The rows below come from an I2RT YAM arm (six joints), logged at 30 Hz.
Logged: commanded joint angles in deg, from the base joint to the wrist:
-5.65, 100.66, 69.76, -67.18, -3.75, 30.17
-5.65, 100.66, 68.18, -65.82, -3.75, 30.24
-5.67, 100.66, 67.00, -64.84, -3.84, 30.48
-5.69, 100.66, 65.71, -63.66, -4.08, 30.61
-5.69, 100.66, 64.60, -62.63, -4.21, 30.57
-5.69, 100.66, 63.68, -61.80, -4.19, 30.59
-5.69, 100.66, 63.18, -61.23, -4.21, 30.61
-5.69, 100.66, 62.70, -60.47, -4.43, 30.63
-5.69, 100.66, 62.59, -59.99, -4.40, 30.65
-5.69, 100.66, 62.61, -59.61, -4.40, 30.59
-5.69, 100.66, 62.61, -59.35, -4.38, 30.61
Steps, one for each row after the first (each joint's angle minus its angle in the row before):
0.00, 0.00, -1.58, 1.36, 0.00, 0.07
-0.02, 0.00, -1.18, 0.98, -0.09, 0.24
-0.02, 0.00, -1.29, 1.18, -0.24, 0.13
0.00, 0.00, -1.11, 1.03, -0.13, -0.04
0.00, 0.00, -0.92, 0.83, 0.02, 0.02
0.00, 0.00, -0.50, 0.57, -0.02, 0.02
0.00, 0.00, -0.48, 0.76, -0.22, 0.02
0.00, 0.00, -0.11, 0.48, 0.03, 0.02
0.00, 0.00, 0.02, 0.38, 0.00, -0.06
0.00, 0.00, 0.00, 0.26, 0.02, 0.02

